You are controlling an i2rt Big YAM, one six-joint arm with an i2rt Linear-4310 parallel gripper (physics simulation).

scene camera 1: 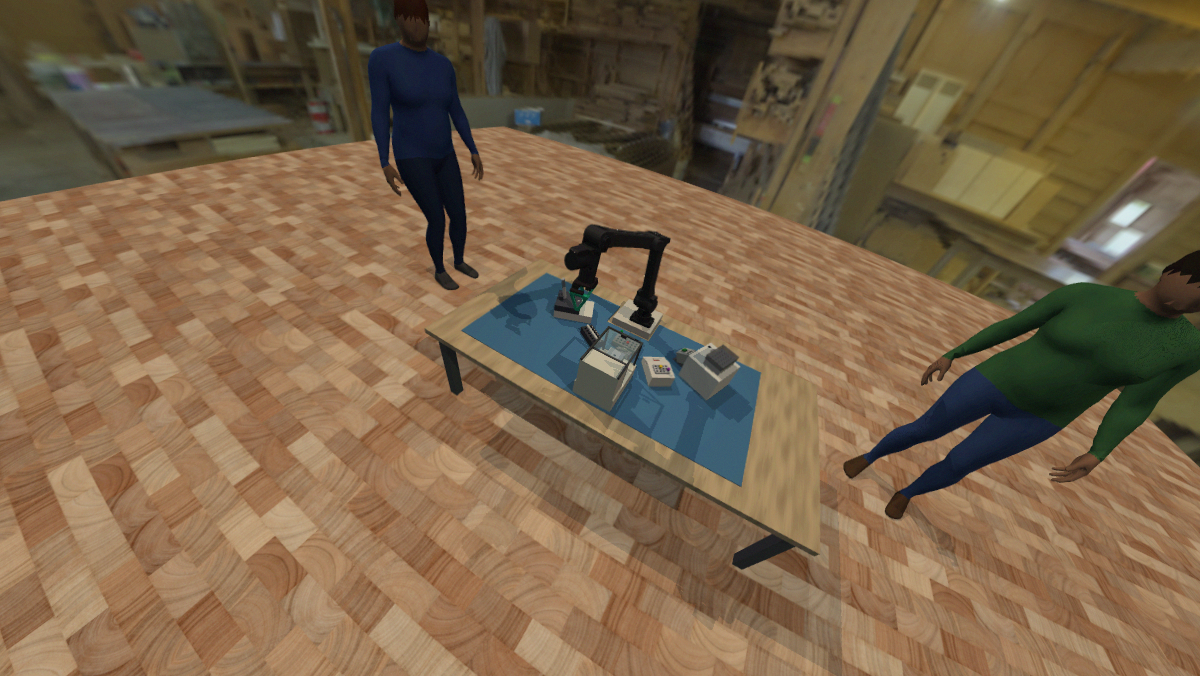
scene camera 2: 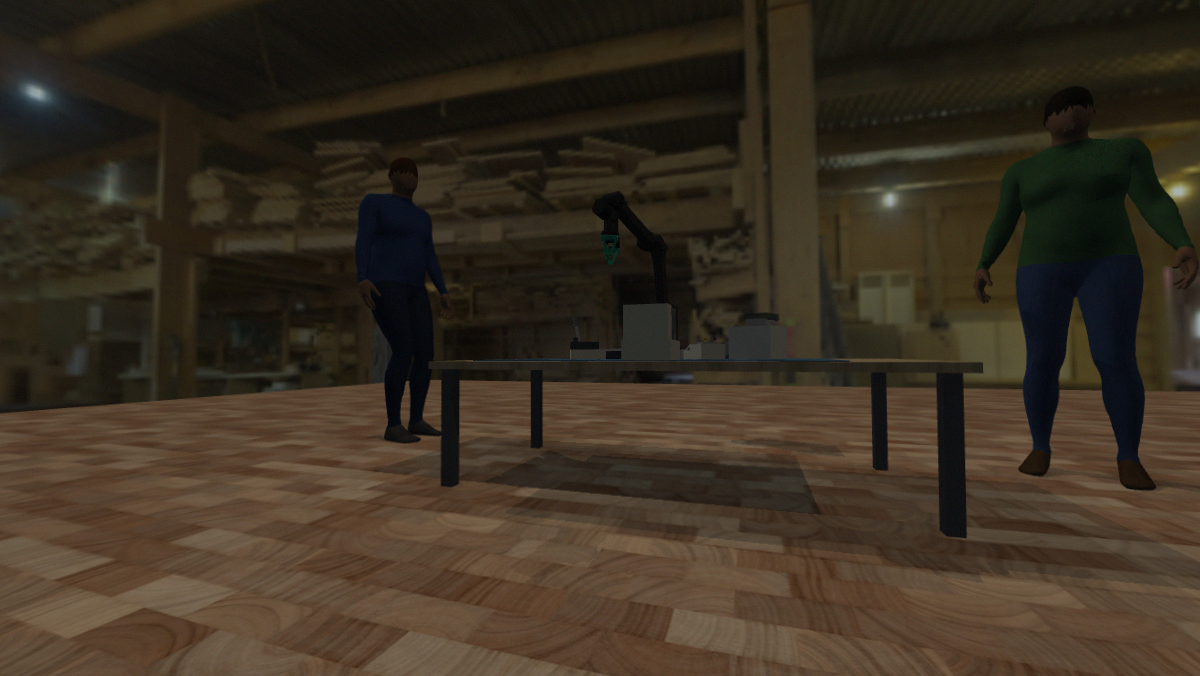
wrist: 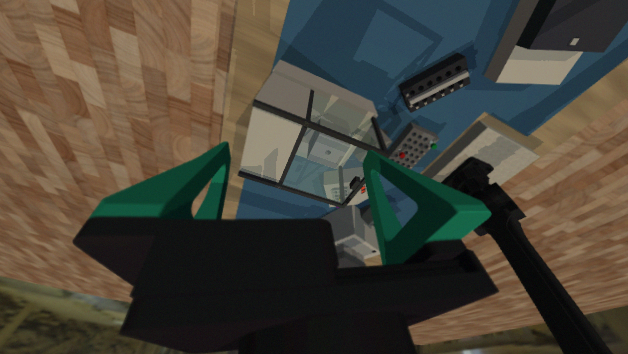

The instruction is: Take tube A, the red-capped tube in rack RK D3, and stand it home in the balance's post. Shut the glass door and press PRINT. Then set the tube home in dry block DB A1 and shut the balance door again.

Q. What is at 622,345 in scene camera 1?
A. A black door knob.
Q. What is my gripper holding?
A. Nothing.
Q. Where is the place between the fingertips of my gripper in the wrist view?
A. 301,153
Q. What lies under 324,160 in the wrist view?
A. A black door knob.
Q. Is my gripper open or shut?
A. Open.
